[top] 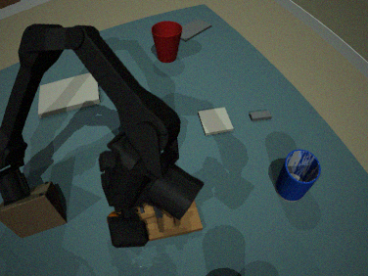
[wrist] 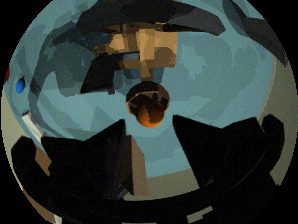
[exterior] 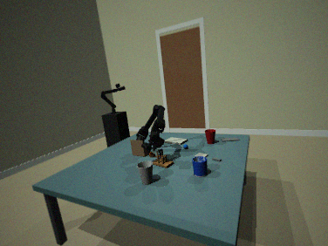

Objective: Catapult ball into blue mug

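Now: gripper tip 10 mm above the orange ball. Also, from my gripper tip: catapult 70 mm ahead, 20 mm below; then white tile 360 mm ahead, 130 mm to the left, 70 mm below; then blue ball 280 mm to the left, 200 mm ahead, 60 mm below.
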